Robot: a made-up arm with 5 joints.
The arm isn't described. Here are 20 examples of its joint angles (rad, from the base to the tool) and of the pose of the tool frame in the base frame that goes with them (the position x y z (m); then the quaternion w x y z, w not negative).
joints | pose
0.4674 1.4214 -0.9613 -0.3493 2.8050 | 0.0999 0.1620 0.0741 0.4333 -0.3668 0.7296 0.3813
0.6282 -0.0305 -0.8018 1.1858 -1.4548 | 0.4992 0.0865 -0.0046 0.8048 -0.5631 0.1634 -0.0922
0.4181 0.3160 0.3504 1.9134 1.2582 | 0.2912 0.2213 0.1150 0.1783 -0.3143 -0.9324 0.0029
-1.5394 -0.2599 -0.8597 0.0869 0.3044 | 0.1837 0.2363 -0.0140 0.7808 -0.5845 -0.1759 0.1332
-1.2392 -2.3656 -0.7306 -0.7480 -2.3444 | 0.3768 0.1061 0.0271 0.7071 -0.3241 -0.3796 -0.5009
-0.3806 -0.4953 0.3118 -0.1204 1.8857 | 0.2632 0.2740 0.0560 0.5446 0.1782 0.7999 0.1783
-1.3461 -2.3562 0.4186 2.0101 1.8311 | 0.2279 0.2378 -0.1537 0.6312 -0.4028 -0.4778 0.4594
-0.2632 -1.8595 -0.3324 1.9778 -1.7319 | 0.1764 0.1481 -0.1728 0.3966 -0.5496 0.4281 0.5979
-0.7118 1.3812 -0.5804 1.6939 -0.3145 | 0.1704 0.0797 0.1112 0.6819 -0.3999 -0.1694 -0.5886
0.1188 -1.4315 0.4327 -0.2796 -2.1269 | 0.4732 0.0938 0.0335 0.4931 -0.7315 -0.1596 -0.4431
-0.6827 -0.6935 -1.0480 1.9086 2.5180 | 0.1503 0.2343 0.0861 0.4459 0.0525 -0.8186 0.3581
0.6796 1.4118 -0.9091 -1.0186 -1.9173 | 0.1127 0.0525 0.2085 0.2068 0.3857 -0.7682 -0.4673
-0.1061 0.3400 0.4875 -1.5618 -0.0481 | 0.1865 0.0989 0.2456 0.6099 0.2362 -0.5826 -0.4825
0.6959 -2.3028 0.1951 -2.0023 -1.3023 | 0.3290 0.0116 -0.0501 0.5294 -0.4414 0.2614 -0.6757
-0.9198 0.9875 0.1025 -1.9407 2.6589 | 0.1310 0.2286 -0.0553 0.5679 -0.6137 -0.4874 0.2514
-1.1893 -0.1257 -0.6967 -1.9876 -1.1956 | 0.1392 0.0055 0.1355 0.4321 0.7754 -0.4571 0.0554
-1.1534 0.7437 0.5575 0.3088 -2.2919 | -0.0903 0.0753 0.0292 0.0123 -0.2954 0.5846 0.7555
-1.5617 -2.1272 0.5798 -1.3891 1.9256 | 0.2573 0.2068 -0.1880 0.7314 -0.2807 0.6199 0.0442
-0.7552 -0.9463 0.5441 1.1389 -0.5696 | 0.2891 0.0536 -0.0282 0.4366 -0.5559 0.5499 -0.4449
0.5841 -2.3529 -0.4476 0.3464 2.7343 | 0.3731 0.1769 -0.1075 0.8909 -0.4003 0.0286 -0.2128
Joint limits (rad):
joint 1: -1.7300..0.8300
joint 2: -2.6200..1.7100
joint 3: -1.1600..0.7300
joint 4: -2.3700..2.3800
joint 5: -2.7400..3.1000
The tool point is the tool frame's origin. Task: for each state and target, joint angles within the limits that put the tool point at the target. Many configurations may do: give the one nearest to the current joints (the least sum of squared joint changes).
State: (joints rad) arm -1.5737 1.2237 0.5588 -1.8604 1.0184
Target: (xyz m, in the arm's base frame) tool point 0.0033 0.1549 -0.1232
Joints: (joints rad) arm -1.4810 1.0880 0.0564 -1.5988 1.5637
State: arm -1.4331 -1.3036 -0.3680 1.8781 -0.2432
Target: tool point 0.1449 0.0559 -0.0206
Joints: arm -1.5073 -1.1802 -0.0248 2.2178 0.1390
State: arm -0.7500 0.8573 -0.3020 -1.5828 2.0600
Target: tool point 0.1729 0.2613 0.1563
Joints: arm -0.2768 0.7929 0.2489 -1.7445 1.6750
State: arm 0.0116 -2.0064 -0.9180 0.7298 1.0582
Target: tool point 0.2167 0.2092 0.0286
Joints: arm 0.3291 -2.3672 -0.6652 0.2524 0.9265
